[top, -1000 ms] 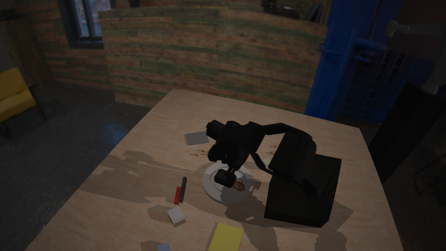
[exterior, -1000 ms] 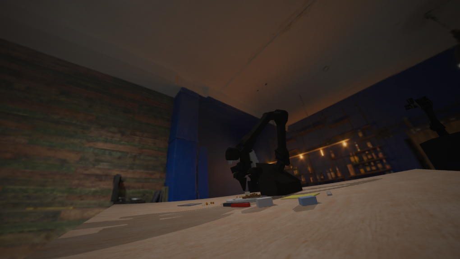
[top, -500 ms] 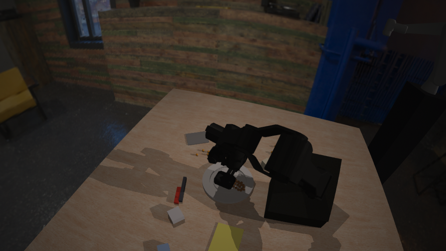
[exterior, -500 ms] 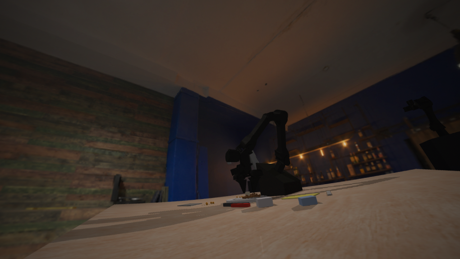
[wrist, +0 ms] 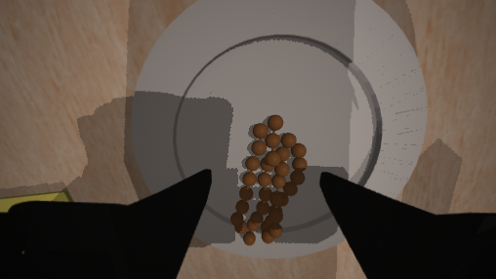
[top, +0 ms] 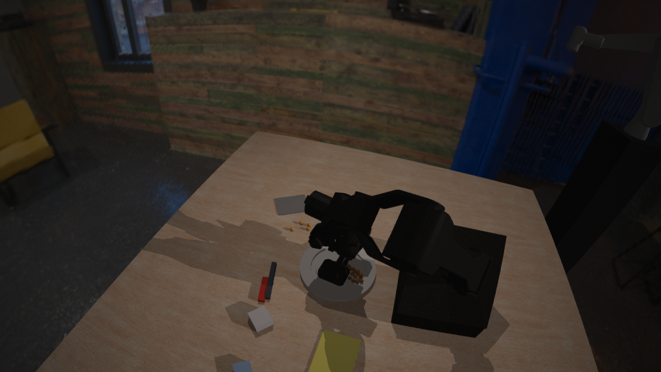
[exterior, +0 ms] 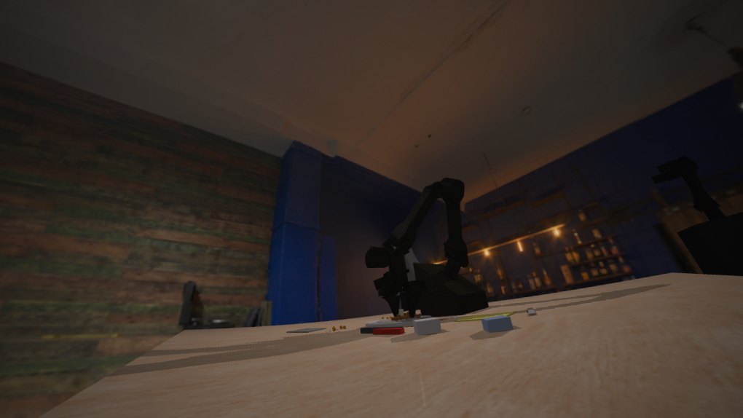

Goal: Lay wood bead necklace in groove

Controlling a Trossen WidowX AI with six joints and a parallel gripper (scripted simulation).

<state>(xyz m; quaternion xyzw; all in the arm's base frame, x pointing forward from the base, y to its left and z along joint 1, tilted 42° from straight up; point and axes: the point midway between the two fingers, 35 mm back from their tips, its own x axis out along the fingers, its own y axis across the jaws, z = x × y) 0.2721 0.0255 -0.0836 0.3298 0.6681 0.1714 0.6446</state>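
The round white bead board lies 20 mm ahead of my gripper tip, 10 mm to the right of it and 10 mm below it. Round my gripper tip: dark bar: 180 mm ahead, 90 mm to the left, 10 mm below; then yellow sheet: 30 mm behind, 230 mm to the left, 10 mm below; then pale cube: 120 mm behind, 130 mm to the right.
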